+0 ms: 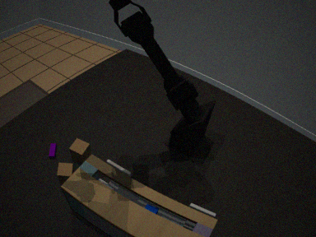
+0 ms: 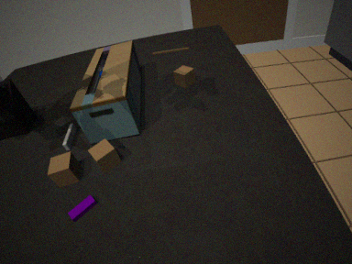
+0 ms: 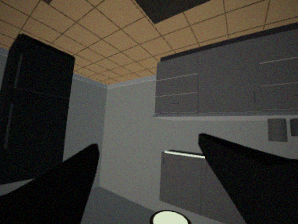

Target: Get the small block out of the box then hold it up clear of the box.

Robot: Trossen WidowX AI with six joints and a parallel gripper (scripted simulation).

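Now: the blue block 500 mm below my gripper tip, 410 mm to the left of it and 10 mm behind it.
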